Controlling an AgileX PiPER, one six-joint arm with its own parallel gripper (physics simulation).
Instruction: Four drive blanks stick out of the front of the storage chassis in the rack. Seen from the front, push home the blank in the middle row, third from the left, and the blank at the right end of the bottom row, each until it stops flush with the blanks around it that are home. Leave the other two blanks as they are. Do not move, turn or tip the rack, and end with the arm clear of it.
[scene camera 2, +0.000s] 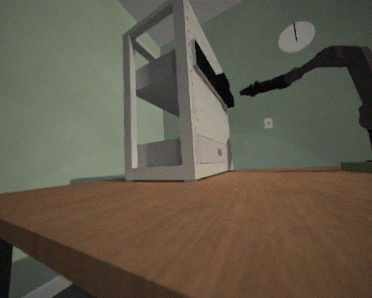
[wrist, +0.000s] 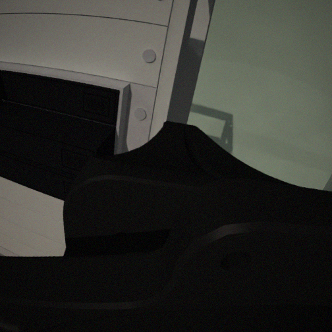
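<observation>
The white rack (scene camera 2: 185, 125) (wrist: 168, 75) stands upright, seen from its side in the scene view. The black front of the storage chassis (scene camera 2: 206, 65) (wrist: 96, 102) faces the arm. Dark blocks (scene camera 2: 226, 89) stick out at its far end in the scene view; their rows and places cannot be told. In the wrist view, dark blank faces (wrist: 74, 159) show at the left, beside a pale frame edge, partly hidden by the gripper. My gripper (scene camera 2: 241, 93) (wrist: 175, 144) is shut and holds nothing visible. Its tip shows a small gap from the protruding blocks in the scene view.
The rack stands on a wooden table (scene camera 2: 240, 225). Pale panels with round screws (wrist: 149, 56) lie above and beside the chassis in the wrist view. A green block (scene camera 2: 356, 166) is by the arm's base at right. A clock (scene camera 2: 297, 37) and a socket (scene camera 2: 268, 123) are on the wall.
</observation>
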